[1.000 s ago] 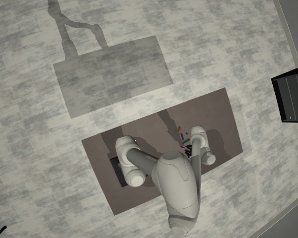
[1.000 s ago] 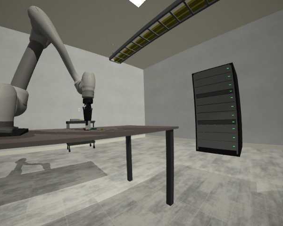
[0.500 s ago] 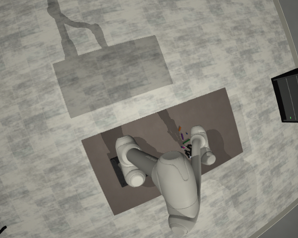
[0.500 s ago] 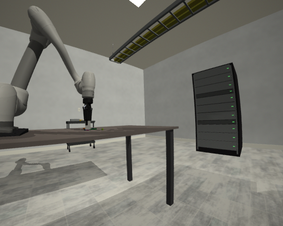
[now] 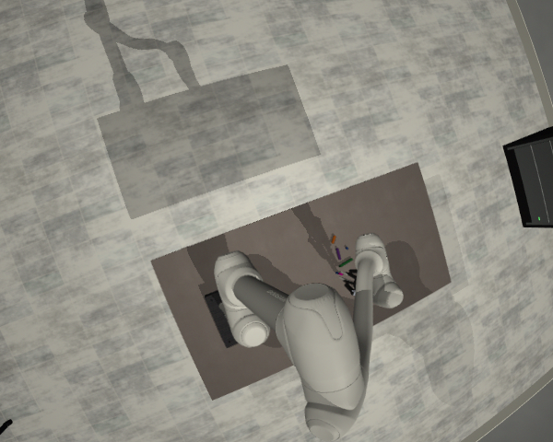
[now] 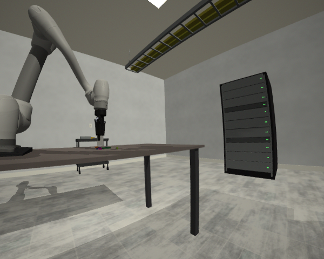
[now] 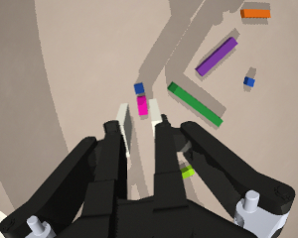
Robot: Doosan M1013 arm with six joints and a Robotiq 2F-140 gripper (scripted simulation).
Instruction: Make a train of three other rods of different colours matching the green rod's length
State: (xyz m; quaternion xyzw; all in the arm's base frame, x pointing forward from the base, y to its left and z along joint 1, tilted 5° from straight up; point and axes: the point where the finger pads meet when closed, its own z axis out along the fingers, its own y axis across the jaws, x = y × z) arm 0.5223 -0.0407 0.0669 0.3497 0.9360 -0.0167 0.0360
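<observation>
Right now the magenta rod is 5 cm below my hand. The rest, counted from my hand: lime rod: 10 cm ahead, 4 cm to the right, 5 cm below; then purple rod: 3 cm ahead, 11 cm to the left, 5 cm below; then green rod: 5 cm ahead, 5 cm to the left, 5 cm below.
</observation>
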